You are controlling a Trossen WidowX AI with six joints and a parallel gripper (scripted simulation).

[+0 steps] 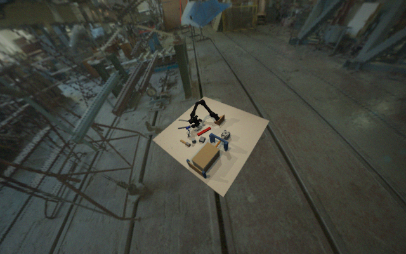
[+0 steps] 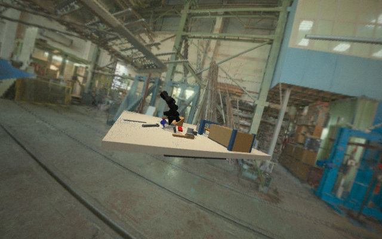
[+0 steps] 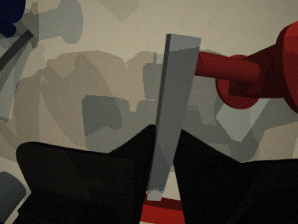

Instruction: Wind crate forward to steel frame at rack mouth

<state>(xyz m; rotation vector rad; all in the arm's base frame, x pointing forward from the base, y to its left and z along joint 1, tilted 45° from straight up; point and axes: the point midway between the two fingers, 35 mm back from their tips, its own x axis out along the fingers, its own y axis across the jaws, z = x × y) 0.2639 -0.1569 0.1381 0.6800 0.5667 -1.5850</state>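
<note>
My gripper tip is 4 cm to the left of the red knob, 4 cm past it and 2 cm below it. Also, from my gripper tip: grey block: 20 cm to the left, 15 cm ahead, 1 cm below; then winch handle: 1 cm to the right, 1 cm behind, 1 cm above; then red bar: 13 cm to the left, 2 cm below, 1 cm ahead.
</note>
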